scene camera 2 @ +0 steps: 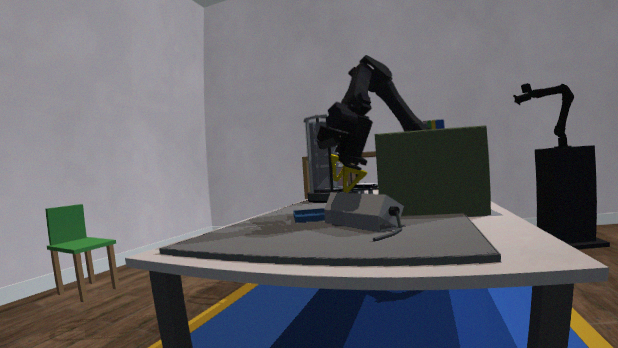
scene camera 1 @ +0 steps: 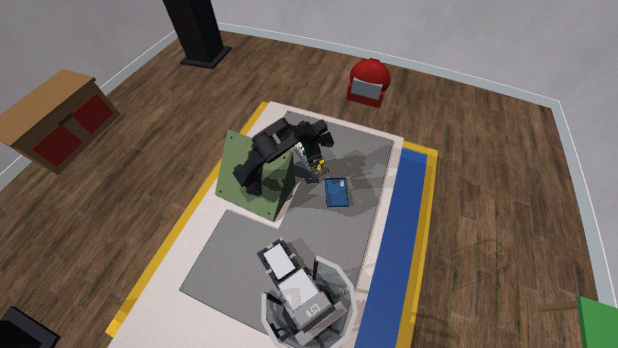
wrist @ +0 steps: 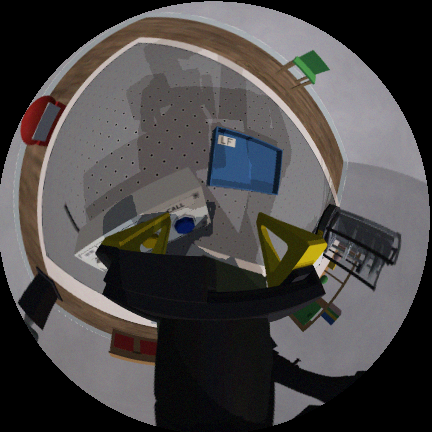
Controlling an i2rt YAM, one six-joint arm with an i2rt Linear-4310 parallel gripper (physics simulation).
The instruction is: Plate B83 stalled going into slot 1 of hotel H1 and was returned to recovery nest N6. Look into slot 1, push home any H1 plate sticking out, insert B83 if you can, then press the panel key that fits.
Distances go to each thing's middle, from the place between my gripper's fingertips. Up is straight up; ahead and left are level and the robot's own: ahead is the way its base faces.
Scene:
The blue LF plate (wrist: 239, 162) lies 110 mm ahead of my hand, 100 mm below it and 60 mm to the right of it. Also, from my hand: clear plate rack (scene camera 1: 334, 310) 600 mm to the right, 130 mm ahead, 110 mm above.

